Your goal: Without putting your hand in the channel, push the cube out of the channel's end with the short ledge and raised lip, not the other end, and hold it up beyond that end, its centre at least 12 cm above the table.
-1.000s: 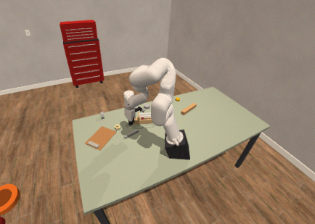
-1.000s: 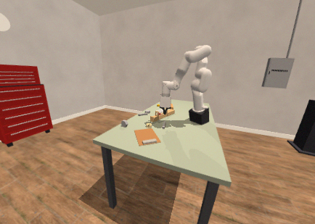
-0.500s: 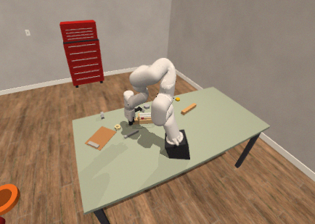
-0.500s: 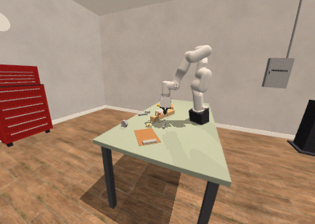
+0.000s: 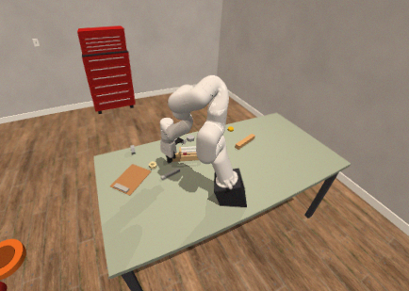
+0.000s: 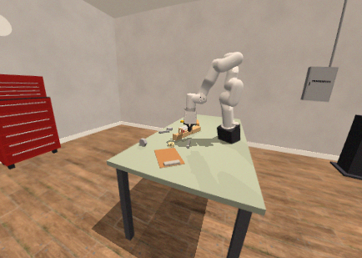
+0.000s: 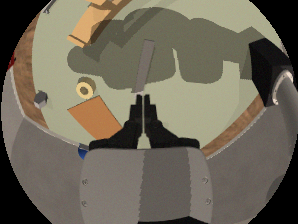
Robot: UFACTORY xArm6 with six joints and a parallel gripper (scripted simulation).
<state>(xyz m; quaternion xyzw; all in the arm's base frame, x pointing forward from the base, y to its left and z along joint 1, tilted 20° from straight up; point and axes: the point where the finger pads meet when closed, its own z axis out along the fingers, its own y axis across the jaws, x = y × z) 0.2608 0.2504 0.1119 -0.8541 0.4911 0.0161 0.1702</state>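
Right now my hand is 130 mm above the thin grey rod. Round my hand: red cube 130 mm to the right, 130 mm ahead, 80 mm below; grey tool 350 mm ahead, 130 mm to the right, 130 mm below; wooden channel 180 mm to the right, 120 mm ahead, 80 mm below.
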